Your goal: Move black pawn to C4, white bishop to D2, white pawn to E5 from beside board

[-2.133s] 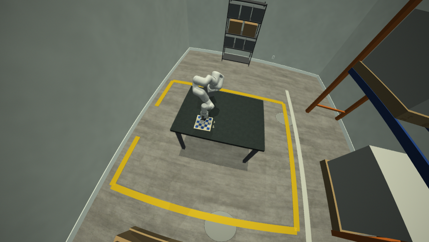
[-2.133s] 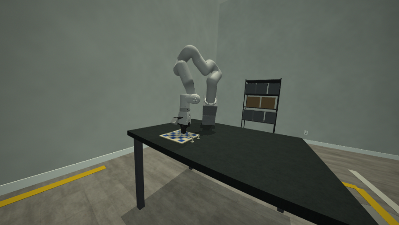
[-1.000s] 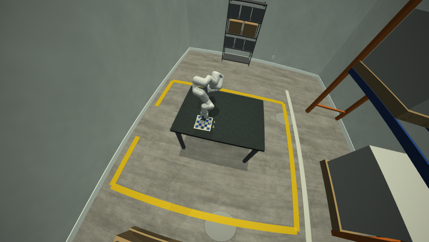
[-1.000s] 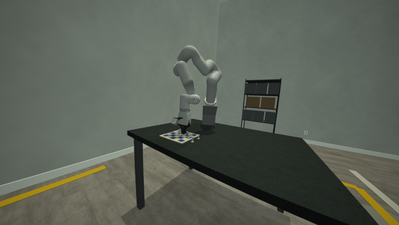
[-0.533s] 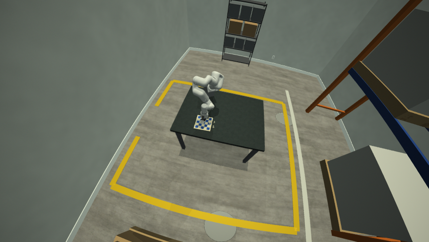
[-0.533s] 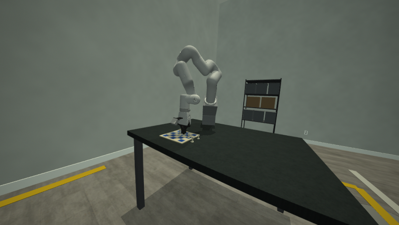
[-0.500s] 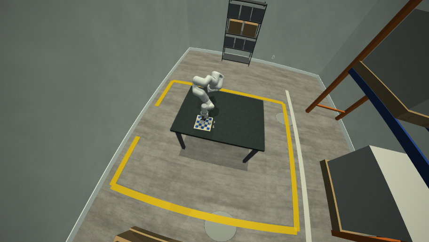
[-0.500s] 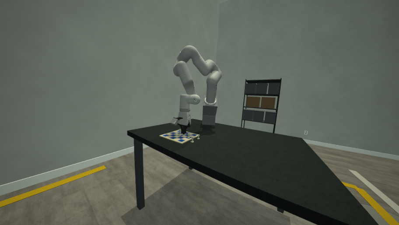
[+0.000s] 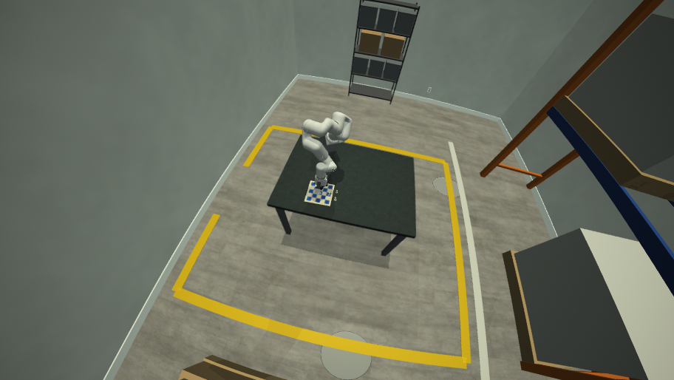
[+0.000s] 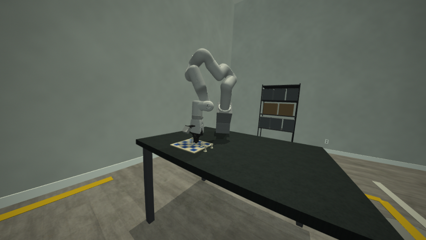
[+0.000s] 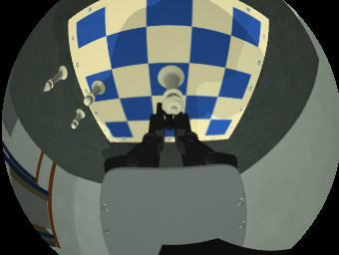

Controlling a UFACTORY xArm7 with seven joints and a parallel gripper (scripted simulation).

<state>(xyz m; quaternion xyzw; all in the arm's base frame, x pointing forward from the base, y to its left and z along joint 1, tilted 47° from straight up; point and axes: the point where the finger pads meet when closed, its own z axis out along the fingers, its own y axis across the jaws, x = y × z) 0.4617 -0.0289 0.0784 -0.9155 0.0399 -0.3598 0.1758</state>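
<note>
Now: hand 10 mm above the black pawn. Also, from my hand: white piece 40 mm ahead; cream chessboard 40 mm ahead, 30 mm below.
</note>
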